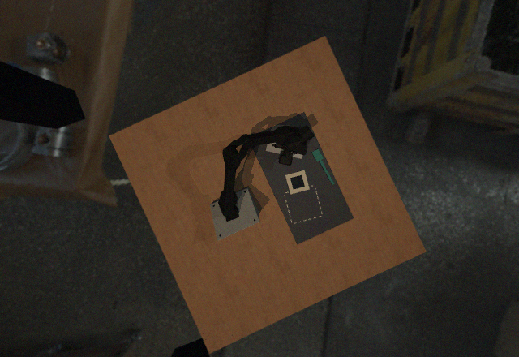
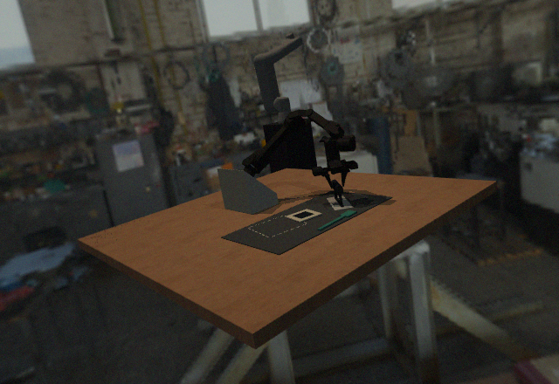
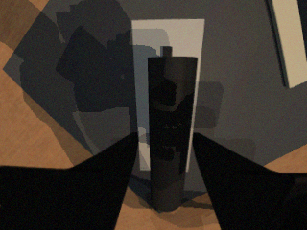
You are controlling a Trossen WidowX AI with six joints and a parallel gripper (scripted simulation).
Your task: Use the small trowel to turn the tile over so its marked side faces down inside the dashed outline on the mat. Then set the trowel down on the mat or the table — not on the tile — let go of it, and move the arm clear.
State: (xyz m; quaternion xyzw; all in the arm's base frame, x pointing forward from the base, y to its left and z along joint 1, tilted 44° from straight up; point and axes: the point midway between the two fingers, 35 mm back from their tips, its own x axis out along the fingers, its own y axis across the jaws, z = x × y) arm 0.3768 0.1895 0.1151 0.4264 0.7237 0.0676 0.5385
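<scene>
My gripper tip is now 30 mm above the trowel, 20 mm past it and 10 mm to the right of it. Round my gripper tip: green flat tool 160 mm ahead, 150 mm to the right, 60 mm below; tile 200 mm to the right, 60 mm below, 10 mm behind.
</scene>
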